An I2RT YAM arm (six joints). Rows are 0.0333 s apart.
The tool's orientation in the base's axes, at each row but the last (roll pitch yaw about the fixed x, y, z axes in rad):
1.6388, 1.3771, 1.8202
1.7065, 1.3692, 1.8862
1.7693, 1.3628, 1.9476
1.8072, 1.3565, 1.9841
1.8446, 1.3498, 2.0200
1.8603, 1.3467, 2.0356
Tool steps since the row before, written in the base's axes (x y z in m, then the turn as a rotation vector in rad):
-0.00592, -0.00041, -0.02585, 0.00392, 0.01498, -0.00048
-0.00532, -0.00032, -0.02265, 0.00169, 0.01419, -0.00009
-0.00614, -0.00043, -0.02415, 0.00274, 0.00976, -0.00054
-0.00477, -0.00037, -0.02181, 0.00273, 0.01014, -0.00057
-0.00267, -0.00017, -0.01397, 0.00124, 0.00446, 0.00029
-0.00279, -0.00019, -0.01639, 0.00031, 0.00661, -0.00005
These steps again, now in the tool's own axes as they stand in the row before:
0.02557, -0.00432, -0.00556, 0.00308, 0.01368, 0.00658
0.02246, -0.00388, -0.00467, 0.00268, 0.01338, 0.00424
0.02401, -0.00426, -0.00513, 0.00219, 0.00884, 0.00448
0.02165, -0.00407, -0.00367, 0.00230, 0.00920, 0.00454
0.01385, -0.00267, -0.00182, 0.00048, 0.00415, 0.00200
0.01622, -0.00322, -0.00173, 0.00133, 0.00631, 0.00150

